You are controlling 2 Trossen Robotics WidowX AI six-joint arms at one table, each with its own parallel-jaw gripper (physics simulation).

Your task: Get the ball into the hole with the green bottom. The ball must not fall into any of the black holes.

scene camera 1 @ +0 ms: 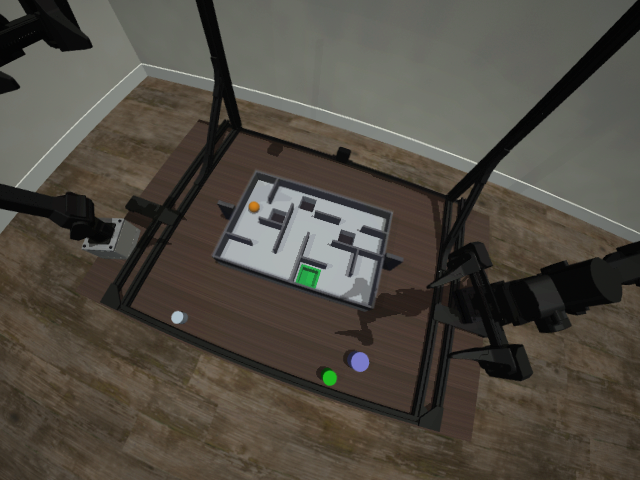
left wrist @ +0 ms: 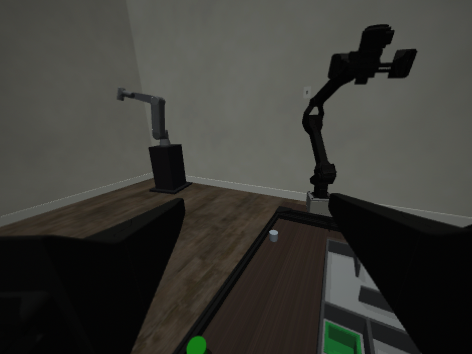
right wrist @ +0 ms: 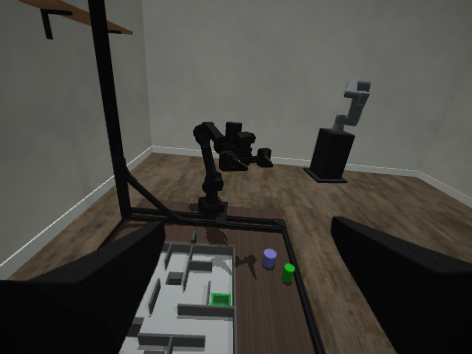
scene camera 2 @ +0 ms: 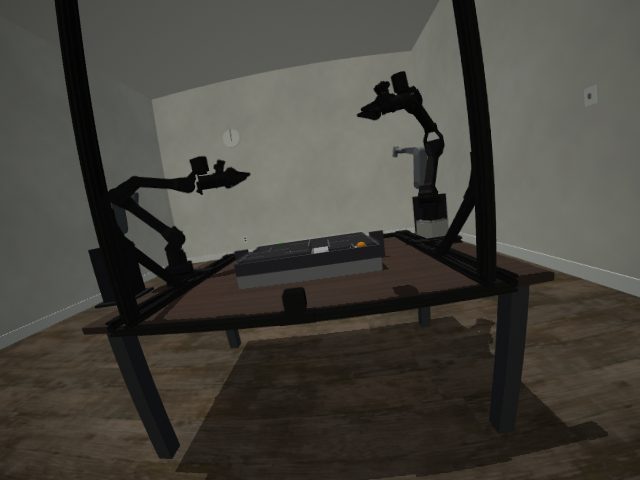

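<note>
The orange ball (scene camera 1: 253, 206) (scene camera 2: 361, 244) sits on the white floor of the walled maze box (scene camera 1: 258, 271) (scene camera 2: 310, 261) (left wrist: 323, 295), near its left end in scene camera 1. The green-bottomed hole (scene camera 1: 308, 276) (left wrist: 342, 340) (right wrist: 220, 300) is at the box's near long wall. Three black holes show: one (scene camera 1: 278, 215) right of the ball, one (scene camera 1: 308, 203) by the far wall, one (scene camera 1: 346, 237) farther right. My left gripper (scene camera 1: 439, 320) (scene camera 2: 249, 174) (left wrist: 255, 202) is open and empty, beyond the box's right end. My right gripper (scene camera 1: 54, 67) (scene camera 2: 358, 114) (right wrist: 247, 226) is open and empty, high up.
Handles stick out at the box's left end (scene camera 1: 225, 208) and right end (scene camera 1: 392, 260). A white cylinder (scene camera 1: 178, 317) (left wrist: 273, 236), a purple cylinder (scene camera 1: 359, 361) (right wrist: 269, 258) and a green cylinder (scene camera 1: 329, 377) (left wrist: 196, 345) (right wrist: 288, 273) stand near the table's front edge. Black frame posts rise around the table.
</note>
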